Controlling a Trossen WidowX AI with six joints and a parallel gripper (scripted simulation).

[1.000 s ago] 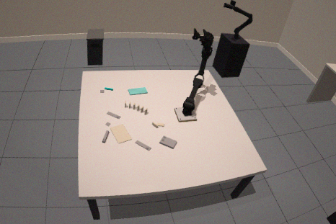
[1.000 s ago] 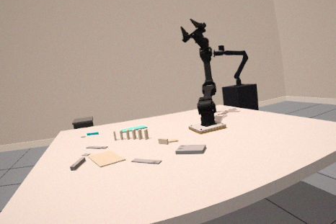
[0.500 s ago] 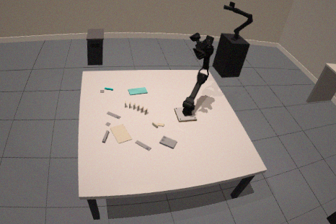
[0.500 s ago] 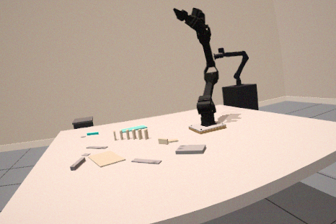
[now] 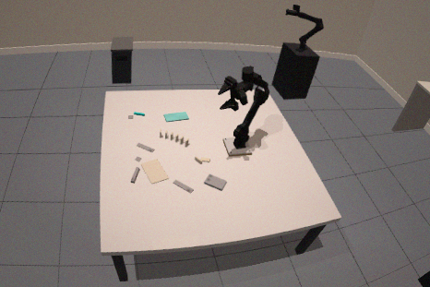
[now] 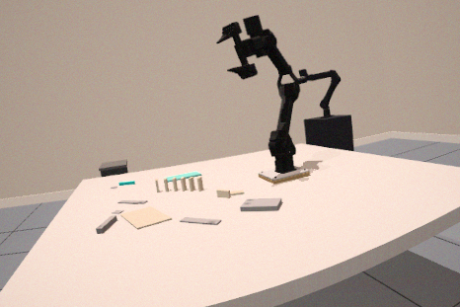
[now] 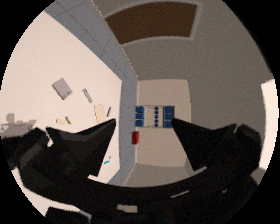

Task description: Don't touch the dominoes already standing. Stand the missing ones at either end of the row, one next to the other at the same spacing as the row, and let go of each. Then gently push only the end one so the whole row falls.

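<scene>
My gripper tip is 44 cm above the beige card and 31 cm short of it. From my gripper tip the other things lie so: teal plate 45 cm to the right, 44 cm below, 8 cm ahead; flat grey strip 44 cm below, 17 cm ahead, 13 cm to the left; dark grey slab 44 cm below, 14 cm to the left, 1 cm behind.
</scene>
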